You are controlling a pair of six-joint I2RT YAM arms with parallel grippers.
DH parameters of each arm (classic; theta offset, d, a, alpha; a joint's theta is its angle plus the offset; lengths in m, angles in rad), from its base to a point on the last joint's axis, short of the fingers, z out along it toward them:
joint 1: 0 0.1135 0.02 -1.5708
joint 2: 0 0 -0.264 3.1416
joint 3: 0.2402 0 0.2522 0
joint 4: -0.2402 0 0.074 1.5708
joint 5: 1.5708 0 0 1.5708
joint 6: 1.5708 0.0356 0 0
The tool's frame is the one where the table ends.
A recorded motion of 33 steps. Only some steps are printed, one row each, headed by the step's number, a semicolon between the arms.
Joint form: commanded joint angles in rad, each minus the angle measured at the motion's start. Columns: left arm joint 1, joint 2, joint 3, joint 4, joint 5, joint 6; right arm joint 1, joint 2, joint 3, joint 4, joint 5, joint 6.
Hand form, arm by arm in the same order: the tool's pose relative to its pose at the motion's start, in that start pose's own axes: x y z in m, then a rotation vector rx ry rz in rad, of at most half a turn. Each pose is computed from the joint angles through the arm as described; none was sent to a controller.
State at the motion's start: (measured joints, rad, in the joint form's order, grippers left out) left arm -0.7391 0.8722 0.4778 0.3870 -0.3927 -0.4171; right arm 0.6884 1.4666 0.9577 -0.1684 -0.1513 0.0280
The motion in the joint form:
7: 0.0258 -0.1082 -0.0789 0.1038 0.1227 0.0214; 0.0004 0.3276 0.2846 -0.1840 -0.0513 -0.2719
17: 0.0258 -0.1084 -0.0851 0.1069 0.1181 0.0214; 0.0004 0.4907 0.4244 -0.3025 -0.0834 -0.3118
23: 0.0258 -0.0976 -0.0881 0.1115 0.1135 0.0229; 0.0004 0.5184 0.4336 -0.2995 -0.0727 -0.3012
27: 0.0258 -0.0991 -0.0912 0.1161 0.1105 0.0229; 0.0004 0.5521 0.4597 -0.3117 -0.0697 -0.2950
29: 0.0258 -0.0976 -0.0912 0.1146 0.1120 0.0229; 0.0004 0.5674 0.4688 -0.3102 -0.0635 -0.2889
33: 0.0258 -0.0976 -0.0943 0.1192 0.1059 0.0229; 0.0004 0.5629 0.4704 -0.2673 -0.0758 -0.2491
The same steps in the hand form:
7: -0.0051 0.0066 -0.0178 0.1388 -0.0779 -0.0205; -0.0156 -0.0084 0.0706 -0.0753 0.2172 -0.2310
17: -0.0035 0.0076 -0.0180 0.1335 -0.0770 -0.0199; -0.0112 -0.0130 0.1077 -0.1285 0.3494 -0.2377
23: -0.0012 0.0081 -0.0164 0.1257 -0.0708 -0.0157; -0.0072 -0.0147 0.1156 -0.1179 0.3668 -0.2261
27: -0.0009 0.0085 -0.0167 0.1241 -0.0746 -0.0169; -0.0056 -0.0161 0.1239 -0.1161 0.3869 -0.2165
29: -0.0005 0.0085 -0.0165 0.1243 -0.0714 -0.0158; -0.0045 -0.0170 0.1281 -0.1093 0.3927 -0.2108
33: -0.0001 0.0090 -0.0166 0.1193 -0.0750 -0.0167; -0.0107 -0.0164 0.1284 -0.1091 0.3450 -0.1790

